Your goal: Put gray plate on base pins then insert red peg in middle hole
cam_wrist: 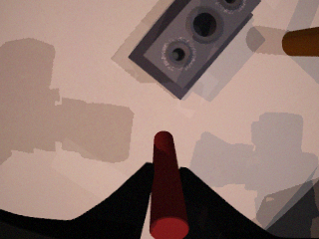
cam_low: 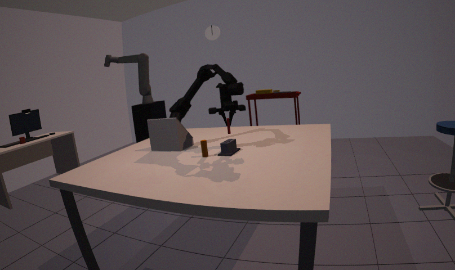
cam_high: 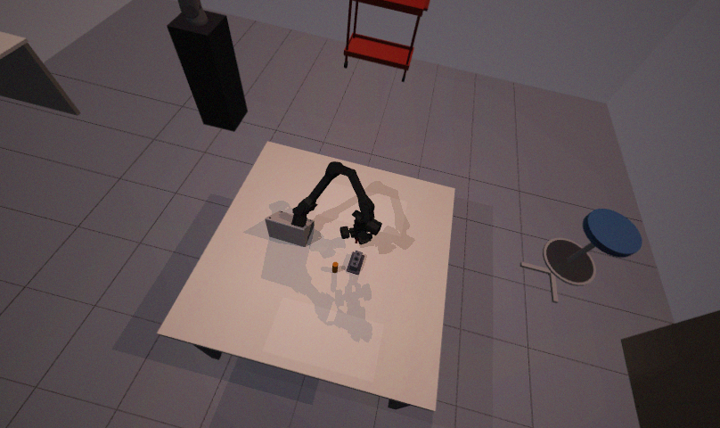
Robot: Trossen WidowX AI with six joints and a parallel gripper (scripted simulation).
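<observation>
The gray plate lies 2 cm ahead of my gripper tip, 9 cm to the right of it and 7 cm below it. Round my gripper tip: dark base (2 cm ahead, 9 cm to the right, 11 cm below); orange cylinder (8 cm behind, 16 cm to the right, 8 cm below); red peg (right at my gripper tip).
</observation>
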